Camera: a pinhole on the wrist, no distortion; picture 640 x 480 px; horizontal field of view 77.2 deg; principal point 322.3 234.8 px. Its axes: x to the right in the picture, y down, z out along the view. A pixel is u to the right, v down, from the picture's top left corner.
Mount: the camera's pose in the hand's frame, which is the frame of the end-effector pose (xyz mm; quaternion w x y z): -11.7 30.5 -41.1 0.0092 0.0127 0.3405 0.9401
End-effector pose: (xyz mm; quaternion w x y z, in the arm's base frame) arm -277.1 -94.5 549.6 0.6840 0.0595 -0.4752 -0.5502
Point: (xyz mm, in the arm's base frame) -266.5 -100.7 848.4
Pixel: 32 239
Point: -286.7 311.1 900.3
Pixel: 418 245
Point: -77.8 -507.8 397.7
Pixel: behind the camera
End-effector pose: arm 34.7 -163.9 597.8 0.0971 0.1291 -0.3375 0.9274
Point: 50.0 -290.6 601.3
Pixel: 373 345
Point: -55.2 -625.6 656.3
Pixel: 275 235
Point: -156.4 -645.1 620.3
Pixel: 211 180
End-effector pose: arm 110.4 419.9 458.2 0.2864 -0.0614 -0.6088 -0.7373
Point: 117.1 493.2 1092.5
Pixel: 144 68
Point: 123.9 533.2 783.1
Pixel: 210 180
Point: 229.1 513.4 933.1
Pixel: 255 62
